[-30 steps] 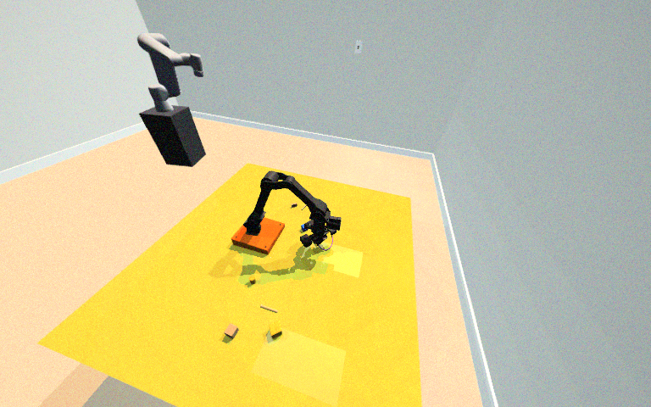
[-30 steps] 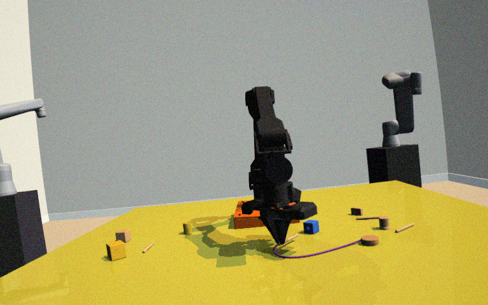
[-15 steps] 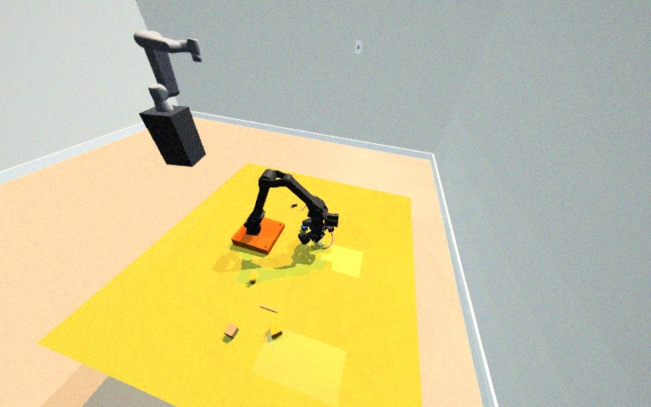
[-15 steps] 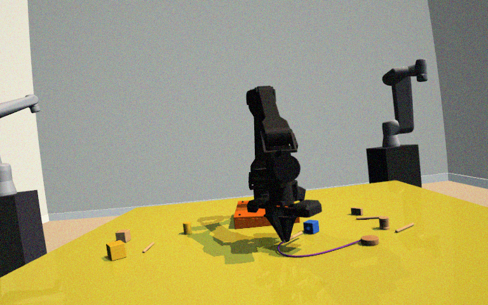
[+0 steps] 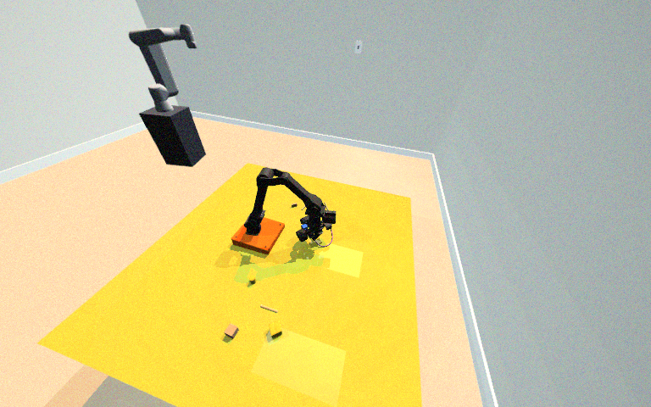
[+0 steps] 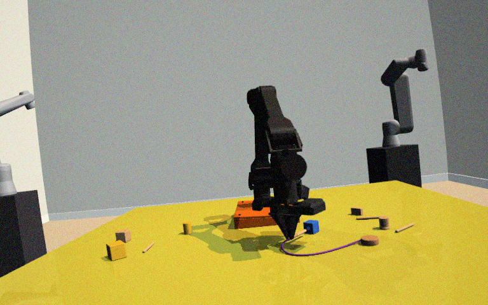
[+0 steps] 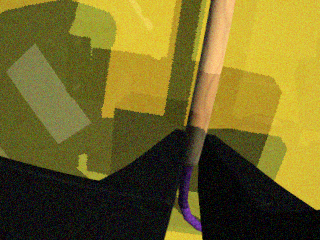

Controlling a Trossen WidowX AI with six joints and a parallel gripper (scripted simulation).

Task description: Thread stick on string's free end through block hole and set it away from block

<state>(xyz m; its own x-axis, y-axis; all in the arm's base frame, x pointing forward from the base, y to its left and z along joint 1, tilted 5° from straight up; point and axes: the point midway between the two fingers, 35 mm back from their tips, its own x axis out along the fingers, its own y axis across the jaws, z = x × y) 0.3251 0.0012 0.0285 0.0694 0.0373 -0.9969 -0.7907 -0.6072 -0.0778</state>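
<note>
Right now my gripper tip is 8 cm to the right of the blue block and 6 cm past it. Also, from my gripper tip: yellow cylinder: 26 cm to the right, 24 cm behind, 1 cm above; then wooden cylinder: 25 cm to the left, 1 cm ahead; then round wooden button: 16 cm to the left, 9 cm ahead, 1 cm below.
</note>
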